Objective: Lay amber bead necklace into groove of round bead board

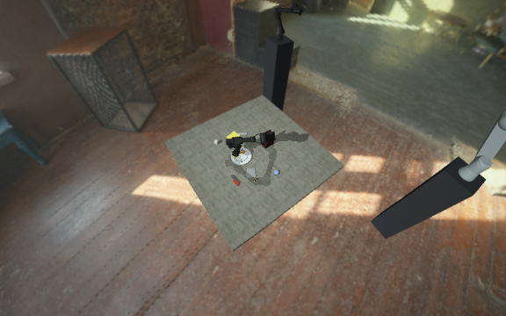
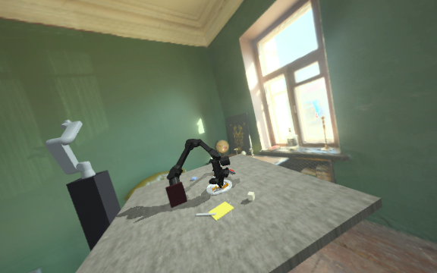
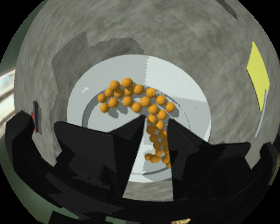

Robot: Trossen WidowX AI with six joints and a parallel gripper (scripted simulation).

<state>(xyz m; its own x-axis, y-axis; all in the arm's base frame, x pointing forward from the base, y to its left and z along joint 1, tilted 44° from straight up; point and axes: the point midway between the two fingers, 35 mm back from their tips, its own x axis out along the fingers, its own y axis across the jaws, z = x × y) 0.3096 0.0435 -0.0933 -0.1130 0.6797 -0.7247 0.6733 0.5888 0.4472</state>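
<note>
Now: gripper tip 1 cm past the board, 4 cm to the right of it and 1 cm above it. From my gripper tip the other things lie so: grey square (25 cm to the left, 2 cm below); then small white cube (13 cm ahead, 23 cm to the right); then yellow card (6 cm behind, 22 cm to the right, 2 cm below).
</note>
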